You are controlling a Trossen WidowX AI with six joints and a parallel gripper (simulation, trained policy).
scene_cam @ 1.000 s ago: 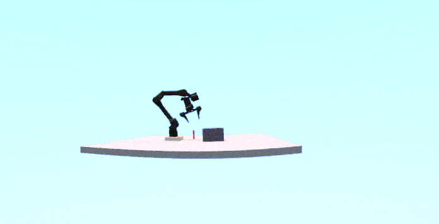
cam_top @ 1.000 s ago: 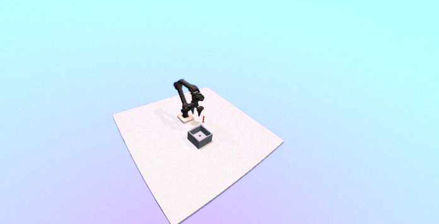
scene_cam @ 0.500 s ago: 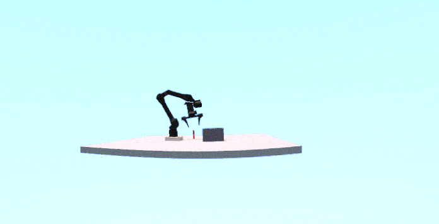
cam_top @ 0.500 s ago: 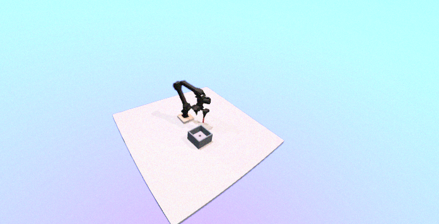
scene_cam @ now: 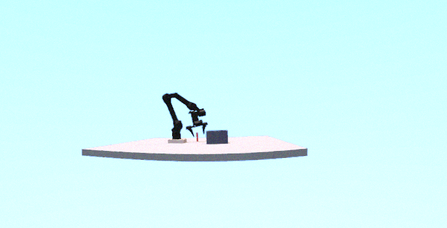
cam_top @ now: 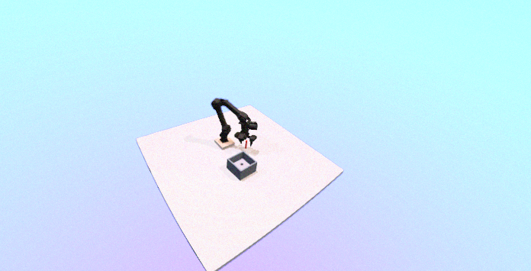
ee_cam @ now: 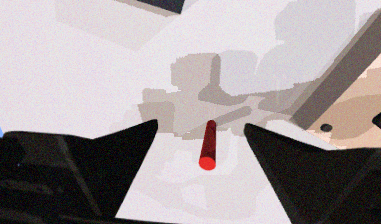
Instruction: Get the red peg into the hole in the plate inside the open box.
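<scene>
The red peg lies 2 cm behind my gripper tip, 1 cm to the left of it and 1 cm below it. Round my gripper tip: plate 18 cm ahead, 15 cm to the right, 1 cm below; grey box 18 cm ahead, 15 cm to the right, 3 cm below.
</scene>
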